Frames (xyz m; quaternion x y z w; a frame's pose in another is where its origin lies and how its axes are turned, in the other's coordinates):
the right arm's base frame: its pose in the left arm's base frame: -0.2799 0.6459 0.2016 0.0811 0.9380 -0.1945 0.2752
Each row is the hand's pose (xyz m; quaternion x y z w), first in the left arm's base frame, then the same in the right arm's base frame.
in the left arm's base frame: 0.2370 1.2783 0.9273 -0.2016 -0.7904 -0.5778 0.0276
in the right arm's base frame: -0.8008 0.4778 -0.5693 -0.6380 0.3295 0.2786 0.6378
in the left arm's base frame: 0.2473 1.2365 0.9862 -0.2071 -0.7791 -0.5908 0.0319
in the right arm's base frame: -0.8436 0.4235 -0.5927 -0.6461 0.3325 0.2875 0.6239
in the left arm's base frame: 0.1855 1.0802 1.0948 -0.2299 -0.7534 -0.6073 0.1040
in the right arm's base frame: -0.8585 0.2303 -0.6426 -0.6445 0.3988 0.3014 0.5786
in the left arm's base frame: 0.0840 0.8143 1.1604 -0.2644 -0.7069 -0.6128 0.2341
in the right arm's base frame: -0.8217 -0.0593 -0.6336 -0.6206 0.5153 0.3138 0.5009
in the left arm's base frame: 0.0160 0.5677 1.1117 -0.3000 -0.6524 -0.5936 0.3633
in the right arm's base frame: -0.7493 -0.2860 -0.5279 -0.5717 0.6268 0.3212 0.4209
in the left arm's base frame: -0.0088 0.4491 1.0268 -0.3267 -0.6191 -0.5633 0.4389
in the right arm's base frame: -0.6874 -0.3733 -0.4258 -0.5233 0.6913 0.3259 0.3769
